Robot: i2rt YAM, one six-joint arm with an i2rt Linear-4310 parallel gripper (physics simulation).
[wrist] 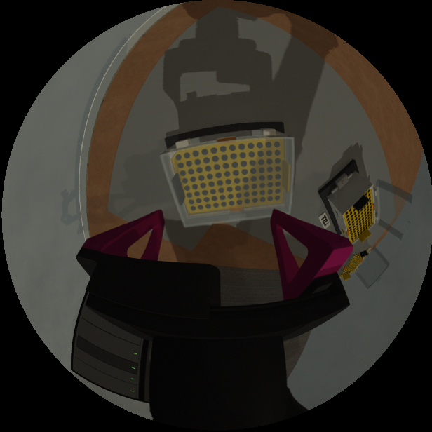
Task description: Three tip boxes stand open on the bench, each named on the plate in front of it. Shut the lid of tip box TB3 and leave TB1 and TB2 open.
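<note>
A tip box [227, 175] with a yellow perforated rack is in the middle of the wrist view, beyond my fingers. A clear lid outline [292, 160] surrounds the rack; whether it lies fully down cannot be told from this angle. No name plate shows for this box. Tip box TB1 [360, 217] stands at the right, its clear lid [394, 210] open away from its plate [324, 220]. Another tip box [353, 265] lies lower right, its clear lid [372, 267] open and its name not visible. My gripper [217, 215] is open and empty, with the fingertips spread near the middle box's lower edge.
A grey mat [145, 115] lies under the middle box, with a brown surface [102, 125] around it and the arm's shadow across it. A dark unit with small lights [107, 352] stands at the lower left.
</note>
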